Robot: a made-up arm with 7 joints.
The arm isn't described. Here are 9 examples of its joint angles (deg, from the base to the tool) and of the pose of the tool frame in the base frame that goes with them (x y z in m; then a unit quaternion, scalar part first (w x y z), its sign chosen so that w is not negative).
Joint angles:
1: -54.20 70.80 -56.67 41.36 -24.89 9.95 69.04
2: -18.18 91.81 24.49 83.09 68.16 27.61 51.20
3: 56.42 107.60 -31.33 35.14 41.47 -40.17 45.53
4: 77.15 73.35 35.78 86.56 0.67 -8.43 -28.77
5: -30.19 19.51 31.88 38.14 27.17 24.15 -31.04
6: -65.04 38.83 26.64 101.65 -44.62 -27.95 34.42
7: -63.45 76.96 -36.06 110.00 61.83 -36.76 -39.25
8: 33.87 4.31 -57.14 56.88 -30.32 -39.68 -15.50
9: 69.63 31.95 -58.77 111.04 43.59 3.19 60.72
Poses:
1: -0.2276 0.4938 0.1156 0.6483 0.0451 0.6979 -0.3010
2: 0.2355 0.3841 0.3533 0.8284 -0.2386 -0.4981 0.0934
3: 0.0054 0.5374 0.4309 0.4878 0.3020 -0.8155 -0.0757
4: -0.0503 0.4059 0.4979 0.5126 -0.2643 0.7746 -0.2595
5: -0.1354 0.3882 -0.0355 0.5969 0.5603 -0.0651 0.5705
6: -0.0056 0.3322 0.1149 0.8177 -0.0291 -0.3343 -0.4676
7: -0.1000 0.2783 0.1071 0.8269 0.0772 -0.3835 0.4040
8: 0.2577 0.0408 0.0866 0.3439 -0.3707 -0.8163 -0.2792
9: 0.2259 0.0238 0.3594 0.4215 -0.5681 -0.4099 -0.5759
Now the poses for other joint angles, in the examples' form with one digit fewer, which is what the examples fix.
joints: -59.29 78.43 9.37 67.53 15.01 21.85 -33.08
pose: 0.067 0.463 0.148 0.675 0.596 -0.411 -0.142
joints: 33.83 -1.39 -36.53 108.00 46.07 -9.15 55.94
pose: 0.209 0.013 0.322 0.176 -0.842 -0.455 -0.233
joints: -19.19 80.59 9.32 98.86 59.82 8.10 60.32
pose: 0.213 0.310 0.251 0.812 -0.398 -0.419 -0.087
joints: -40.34 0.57 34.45 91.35 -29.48 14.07 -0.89
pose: -0.013 0.323 0.041 0.778 0.389 -0.434 0.235
